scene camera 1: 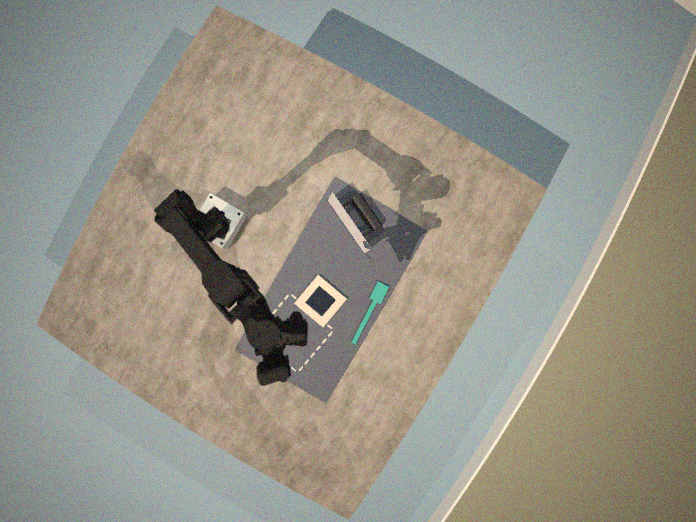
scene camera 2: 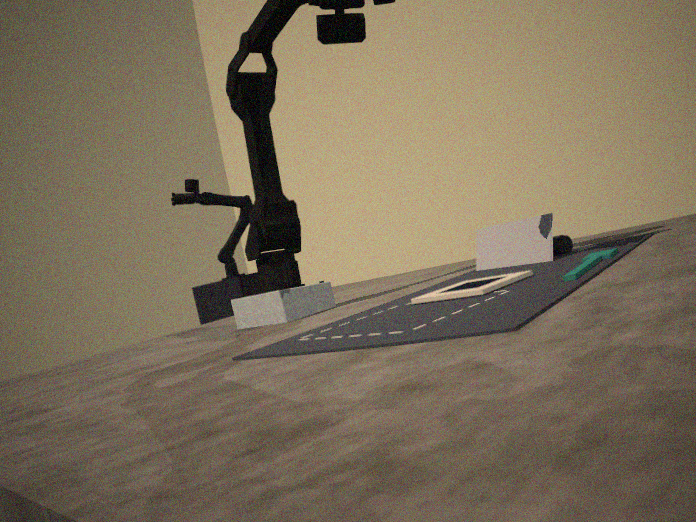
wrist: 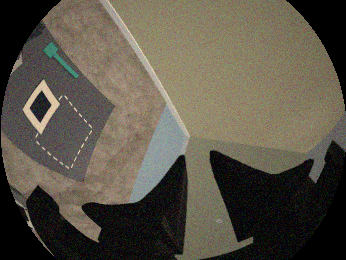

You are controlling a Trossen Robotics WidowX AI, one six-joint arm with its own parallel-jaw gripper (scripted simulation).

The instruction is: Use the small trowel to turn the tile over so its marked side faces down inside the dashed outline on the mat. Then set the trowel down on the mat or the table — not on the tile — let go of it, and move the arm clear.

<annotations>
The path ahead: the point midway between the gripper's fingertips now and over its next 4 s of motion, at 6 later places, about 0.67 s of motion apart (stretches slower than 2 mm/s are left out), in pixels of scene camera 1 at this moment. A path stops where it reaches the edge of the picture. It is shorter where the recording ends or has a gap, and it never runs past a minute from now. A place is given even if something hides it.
My gripper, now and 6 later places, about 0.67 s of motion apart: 284, 377; 347, 321; 371, 252; 358, 194; 349, 189; 342, 194; 333, 200
</annotations>
